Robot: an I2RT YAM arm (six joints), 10 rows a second.
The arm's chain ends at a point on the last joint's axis. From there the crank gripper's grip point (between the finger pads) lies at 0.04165 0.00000 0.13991 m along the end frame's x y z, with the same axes.
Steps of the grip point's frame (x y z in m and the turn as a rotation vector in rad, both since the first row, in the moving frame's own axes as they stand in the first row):
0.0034, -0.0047, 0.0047, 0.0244, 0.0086, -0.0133
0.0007, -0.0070, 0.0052, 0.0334, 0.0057, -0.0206
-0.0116, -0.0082, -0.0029, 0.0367, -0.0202, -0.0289
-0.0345, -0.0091, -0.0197, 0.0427, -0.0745, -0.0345
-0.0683, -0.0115, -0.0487, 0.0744, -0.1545, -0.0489
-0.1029, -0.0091, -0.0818, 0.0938, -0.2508, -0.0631
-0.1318, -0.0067, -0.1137, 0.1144, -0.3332, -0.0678
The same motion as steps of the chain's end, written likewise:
0.0022, -0.0007, 0.0051, 0.0244, 0.0086, -0.0133
0.0000, -0.0015, 0.0055, 0.0334, 0.0057, -0.0206
-0.0087, -0.0019, -0.0036, 0.0367, -0.0202, -0.0289
-0.0238, -0.0018, -0.0223, 0.0427, -0.0745, -0.0345
-0.0460, 0.0006, -0.0530, 0.0744, -0.1545, -0.0489
-0.0665, 0.0058, -0.0870, 0.0938, -0.2508, -0.0631
-0.0833, 0.0110, -0.1185, 0.1144, -0.3332, -0.0678

